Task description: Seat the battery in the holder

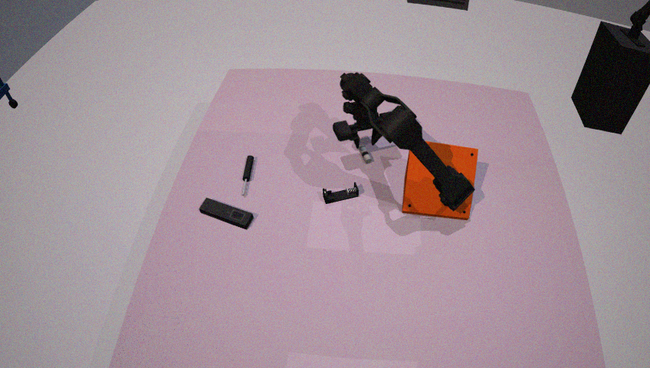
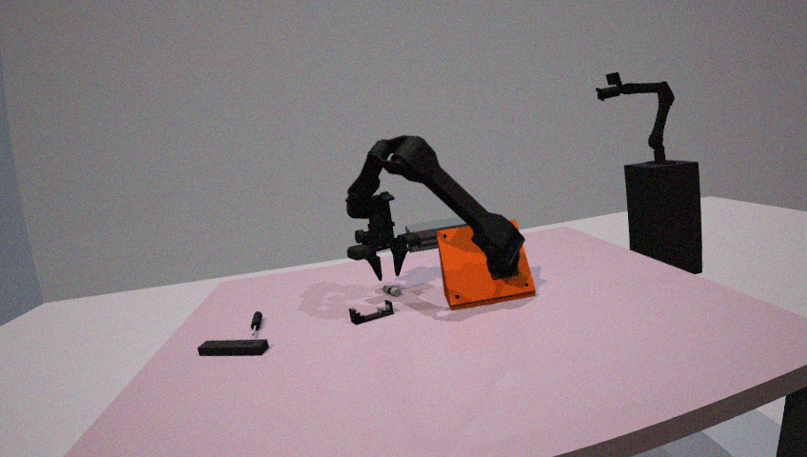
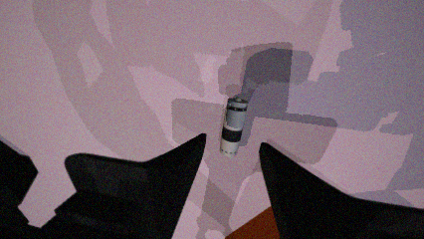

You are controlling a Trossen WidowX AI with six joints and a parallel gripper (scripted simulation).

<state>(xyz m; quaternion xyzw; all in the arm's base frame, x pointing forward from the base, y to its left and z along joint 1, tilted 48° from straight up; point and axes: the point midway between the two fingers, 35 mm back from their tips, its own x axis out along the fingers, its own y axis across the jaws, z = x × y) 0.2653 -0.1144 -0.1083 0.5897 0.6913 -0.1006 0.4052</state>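
Right now my gripper tip is 30 mm above the battery. Round my gripper tip: black screwdriver 340 mm ahead, 150 mm to the left, 30 mm below.
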